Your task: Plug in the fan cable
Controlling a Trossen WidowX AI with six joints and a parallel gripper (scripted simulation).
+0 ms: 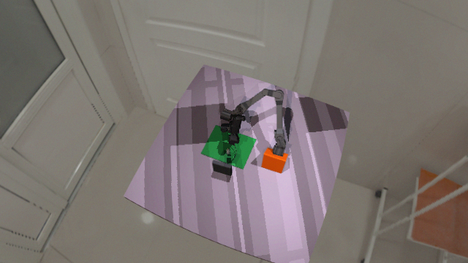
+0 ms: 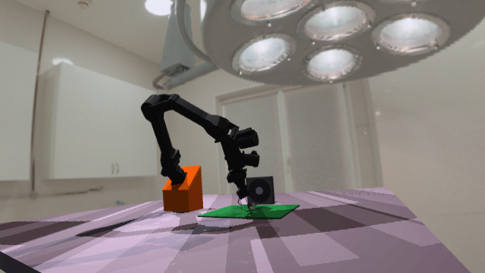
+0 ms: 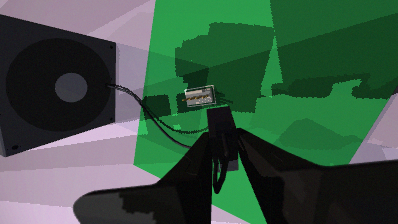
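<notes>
Right now my gripper tip is 8 cm above the white four-pin header, 4 cm to the right of it and 1 cm short of it. Round my gripper tip: black fan 18 cm to the left, 2 cm below, 1 cm ahead; fan plug 1 cm below, 1 cm behind; green board 9 cm below, 2 cm ahead.
</notes>
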